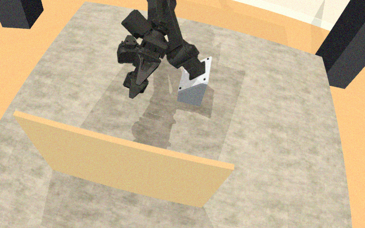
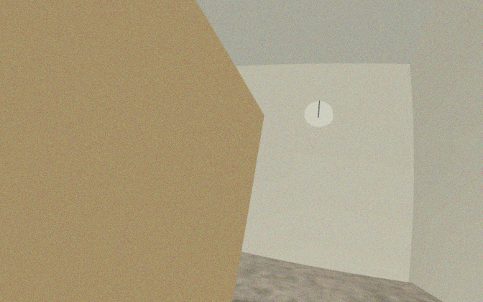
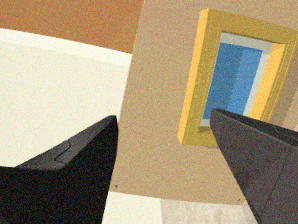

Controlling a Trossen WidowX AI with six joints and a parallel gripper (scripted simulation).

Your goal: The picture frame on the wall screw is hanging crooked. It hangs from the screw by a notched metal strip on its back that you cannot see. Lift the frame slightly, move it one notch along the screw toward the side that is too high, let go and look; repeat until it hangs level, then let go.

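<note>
My gripper tip is 130 mm short of the picture frame, 110 mm above it and 20 mm to the left of it. From my gripper tip the other things lie so: tan wall panel (140 mm ahead, 120 mm below, 10 mm to the right).
</note>
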